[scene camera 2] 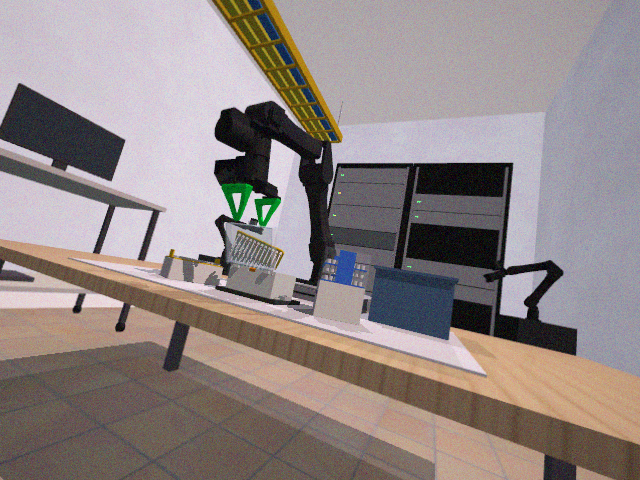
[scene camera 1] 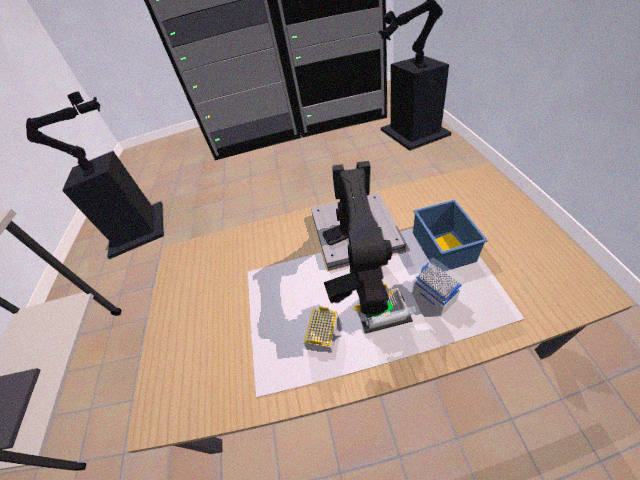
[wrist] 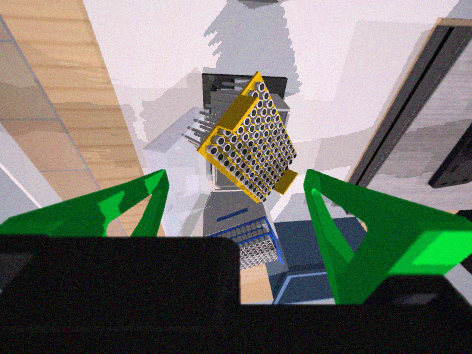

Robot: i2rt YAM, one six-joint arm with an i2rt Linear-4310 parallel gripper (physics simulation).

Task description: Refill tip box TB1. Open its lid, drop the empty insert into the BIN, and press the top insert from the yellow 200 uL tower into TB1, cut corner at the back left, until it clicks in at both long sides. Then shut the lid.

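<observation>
My gripper (scene camera 2: 250, 222) (wrist: 236, 177) is open, above TB1 (scene camera 2: 250, 281). A yellow insert full of tips (scene camera 2: 255, 250) (wrist: 250, 130) sits steeply tilted on TB1, its tips slanting toward the open lid; it is below the fingers and not between them. The clear lid (scene camera 1: 387, 317) (wrist: 172, 135) stands open on the table's front side. The yellow tower (scene camera 1: 321, 326) (scene camera 2: 191, 268) stands left of TB1 in scene camera 1. A yellow insert (scene camera 1: 448, 241) lies inside the blue BIN (scene camera 1: 465, 255) (scene camera 2: 410, 302) (wrist: 300, 240). The arm partly hides TB1 in scene camera 1.
A blue tip tower (scene camera 1: 437, 286) (scene camera 2: 338, 299) (wrist: 255, 250) stands between TB1 and the BIN. The white mat (scene camera 1: 279, 377) lies under the boxes. The arm's metal base plate (scene camera 1: 387, 206) is behind them. Two other arms stand on black pedestals (scene camera 1: 111, 206) (scene camera 1: 418, 100) beyond the table.
</observation>
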